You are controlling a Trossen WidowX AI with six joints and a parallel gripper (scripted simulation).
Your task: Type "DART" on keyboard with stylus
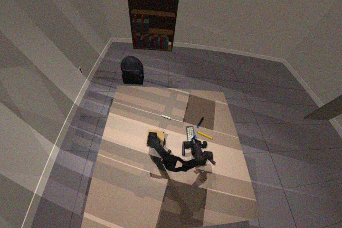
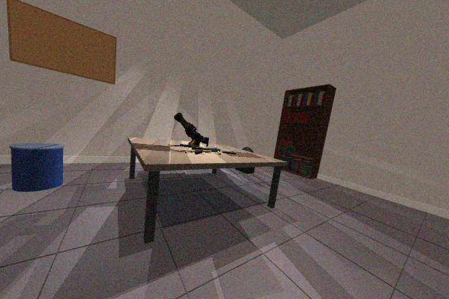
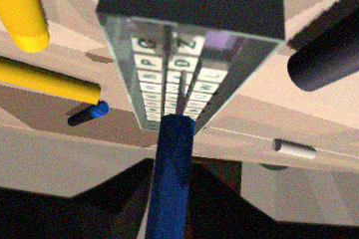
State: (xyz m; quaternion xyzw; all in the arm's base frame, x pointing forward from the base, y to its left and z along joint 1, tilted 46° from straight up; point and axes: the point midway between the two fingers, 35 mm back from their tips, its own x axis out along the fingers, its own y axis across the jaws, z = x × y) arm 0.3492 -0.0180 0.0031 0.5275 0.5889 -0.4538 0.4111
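My gripper tip is 140 mm short of the yellow pencil, 70 mm to the right of it and 60 mm above it. Also, from my gripper tip: white pen 250 mm behind, 230 mm to the left, 60 mm below; blue stylus 10 mm below.
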